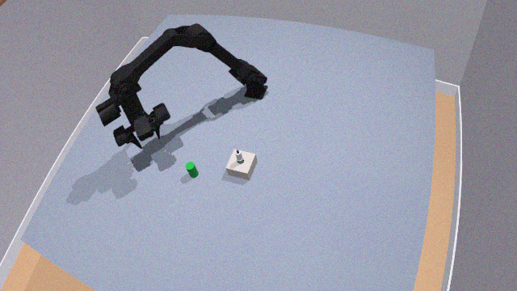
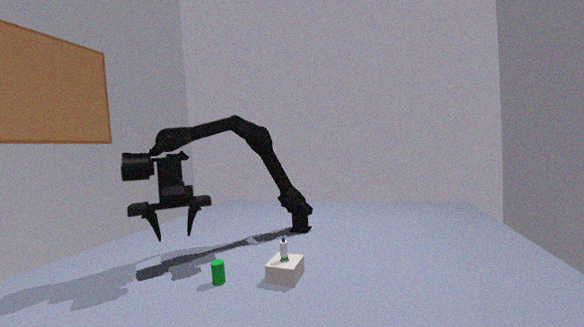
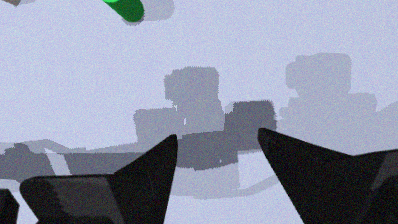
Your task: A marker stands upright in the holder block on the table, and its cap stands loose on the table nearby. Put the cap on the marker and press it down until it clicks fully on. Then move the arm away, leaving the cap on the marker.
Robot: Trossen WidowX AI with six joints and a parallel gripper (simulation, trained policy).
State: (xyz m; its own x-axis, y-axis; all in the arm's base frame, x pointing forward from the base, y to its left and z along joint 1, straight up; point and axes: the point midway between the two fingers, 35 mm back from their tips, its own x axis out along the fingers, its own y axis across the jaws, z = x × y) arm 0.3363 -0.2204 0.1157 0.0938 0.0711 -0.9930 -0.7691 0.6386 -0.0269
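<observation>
The green cap lies 15 cm to the left of my gripper tip, 6 cm below it and 2 cm ahead of it. Round my gripper tip: holder block 29 cm to the left, 6 cm below, 4 cm behind; white marker 29 cm to the left, 4 cm behind, 1 cm below.
</observation>
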